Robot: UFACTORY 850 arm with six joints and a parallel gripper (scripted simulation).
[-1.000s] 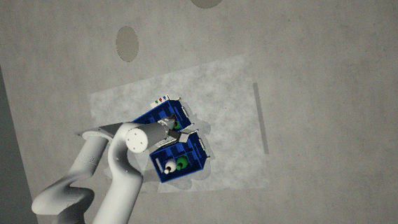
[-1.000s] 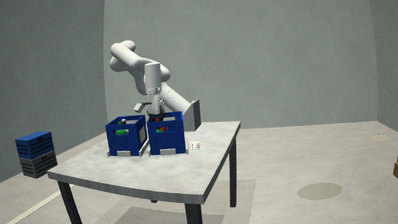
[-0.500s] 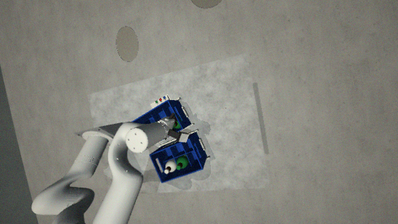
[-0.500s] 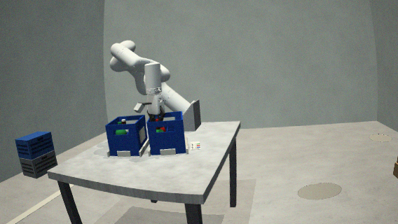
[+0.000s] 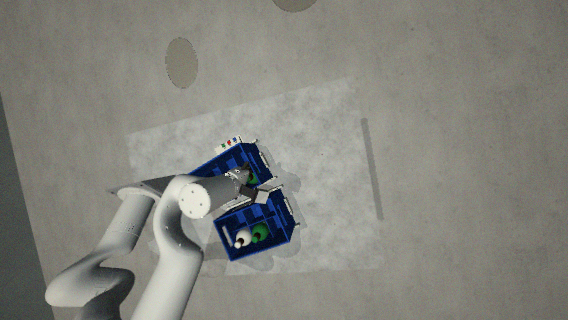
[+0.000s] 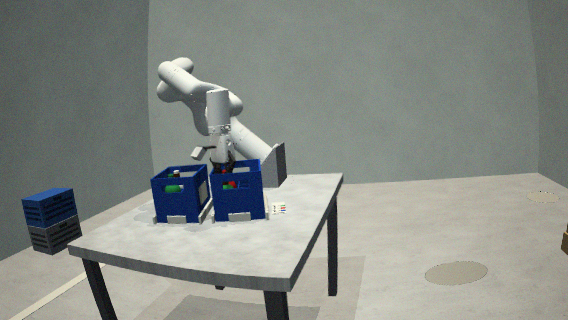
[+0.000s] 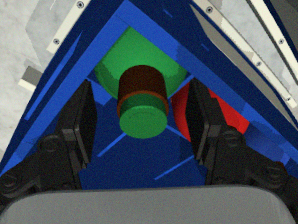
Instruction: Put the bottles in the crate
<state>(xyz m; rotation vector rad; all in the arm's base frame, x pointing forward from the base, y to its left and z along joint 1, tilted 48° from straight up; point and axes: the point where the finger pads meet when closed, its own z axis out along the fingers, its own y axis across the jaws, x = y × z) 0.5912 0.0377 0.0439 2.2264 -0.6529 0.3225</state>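
Right now the green-label bottle is 70 mm below my hand. Round my hand: red-label bottle (90 mm behind, 20 mm to the right, 70 mm below); then blue-label bottle (170 mm behind, 50 mm to the right, 70 mm below); then pick list (130 mm behind, 160 mm to the left, 160 mm below).
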